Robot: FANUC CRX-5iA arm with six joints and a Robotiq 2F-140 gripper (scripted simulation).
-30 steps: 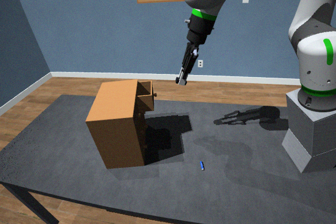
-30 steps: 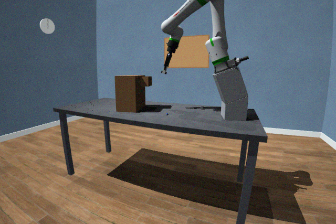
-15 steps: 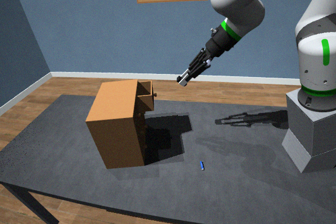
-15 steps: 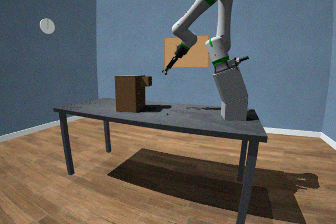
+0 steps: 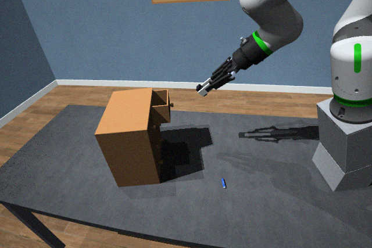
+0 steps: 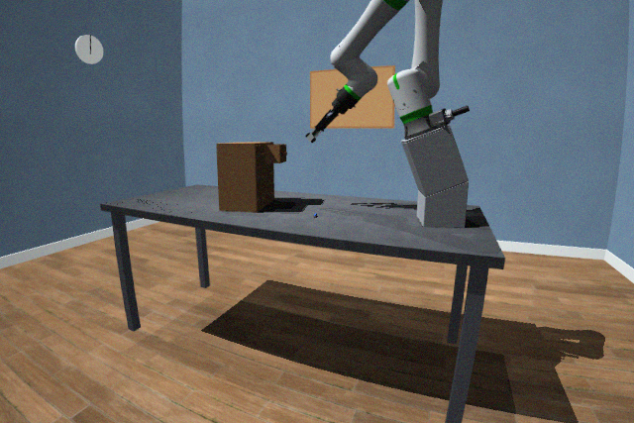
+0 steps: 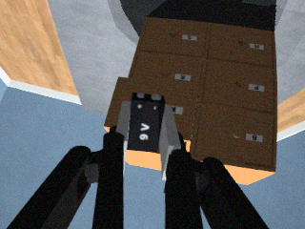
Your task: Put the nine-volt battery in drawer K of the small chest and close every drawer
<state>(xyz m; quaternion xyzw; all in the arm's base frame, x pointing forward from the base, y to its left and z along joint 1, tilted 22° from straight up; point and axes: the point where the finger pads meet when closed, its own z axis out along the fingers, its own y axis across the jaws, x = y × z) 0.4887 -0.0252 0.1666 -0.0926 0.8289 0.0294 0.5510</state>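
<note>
The nine-volt battery lies 20 mm below my hand and 10 mm ahead of it. Also, from my hand: blue cylinder: 340 mm below, 180 mm to the left, 130 mm behind; then drawer marked K: 230 mm ahead, 110 mm below, 80 mm to the left.
</note>
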